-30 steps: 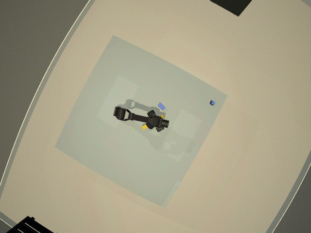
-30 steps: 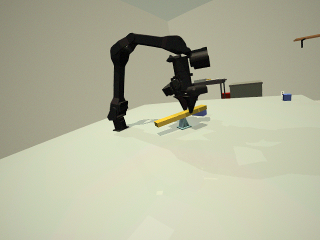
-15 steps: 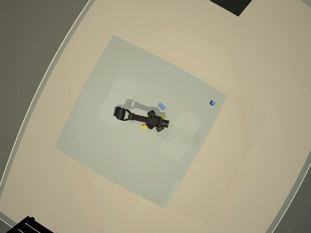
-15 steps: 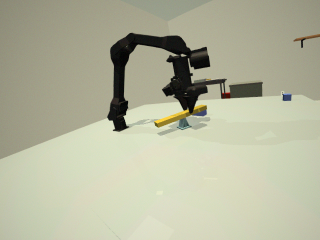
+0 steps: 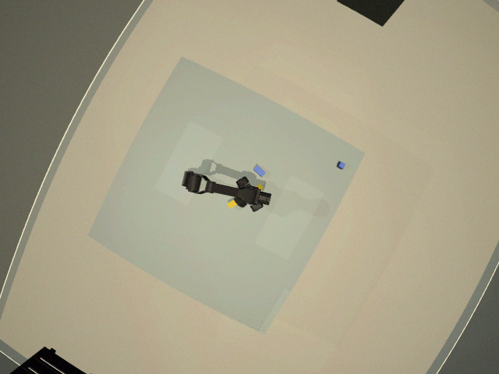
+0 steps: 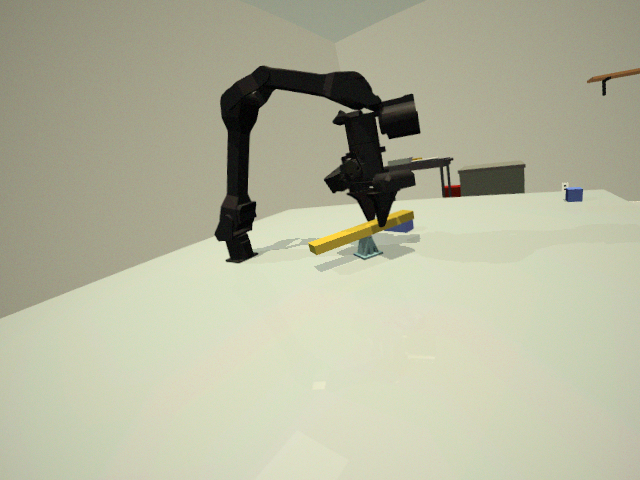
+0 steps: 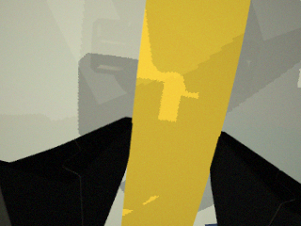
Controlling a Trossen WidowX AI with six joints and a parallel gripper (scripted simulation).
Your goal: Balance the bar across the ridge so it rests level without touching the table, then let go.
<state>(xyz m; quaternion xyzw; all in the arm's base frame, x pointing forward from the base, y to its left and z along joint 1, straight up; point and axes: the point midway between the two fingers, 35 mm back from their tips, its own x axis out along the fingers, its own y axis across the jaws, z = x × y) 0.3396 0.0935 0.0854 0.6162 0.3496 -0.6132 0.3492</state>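
My gripper tip is 10 mm past the yellow bar and 20 mm to the left of it. Also, from my gripper tip: small blue cube (400 mm ahead, 410 mm to the left, 30 mm below).
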